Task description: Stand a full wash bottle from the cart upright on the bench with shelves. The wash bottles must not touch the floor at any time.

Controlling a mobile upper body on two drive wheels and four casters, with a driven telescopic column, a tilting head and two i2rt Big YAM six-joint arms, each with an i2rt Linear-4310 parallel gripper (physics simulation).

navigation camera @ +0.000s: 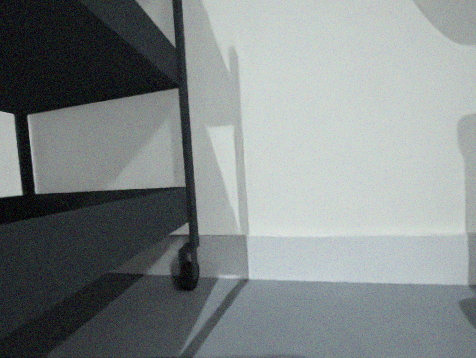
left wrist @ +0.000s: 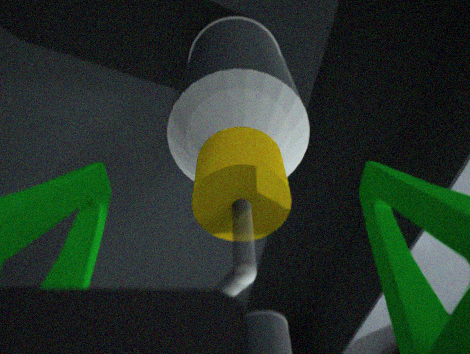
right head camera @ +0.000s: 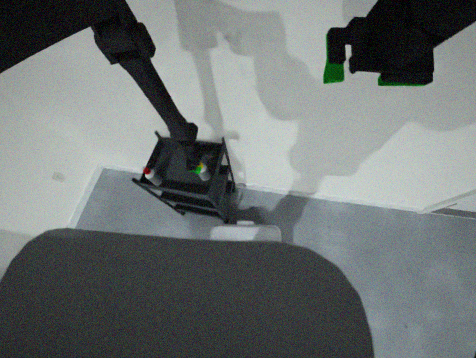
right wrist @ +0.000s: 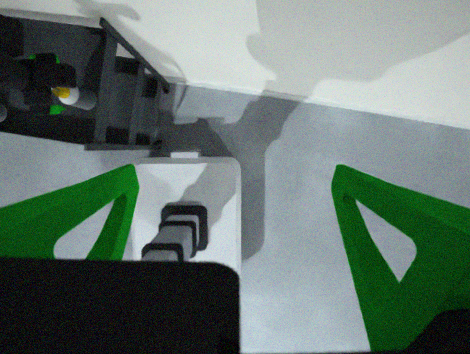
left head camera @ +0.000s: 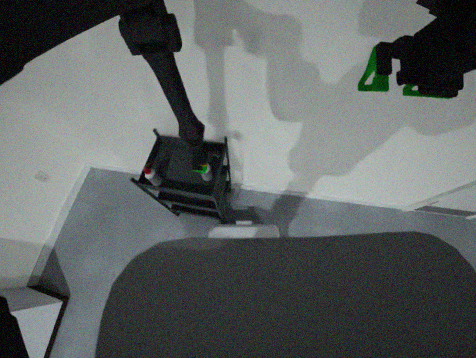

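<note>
A wash bottle with a yellow cap stands upright on the dark cart. My left gripper is open above the cart, with the yellow cap between and beyond its fingertips in the left wrist view. A red-capped bottle stands near the cart's left edge. Another grey cylinder shows low in the left wrist view. My right gripper is open, away from the cart. How full the bottles are is unclear.
My white base is close to the cart. A pale wall rises behind it. A white-sided, dark-edged piece of furniture shows at lower left; I cannot tell if it is the bench with shelves.
</note>
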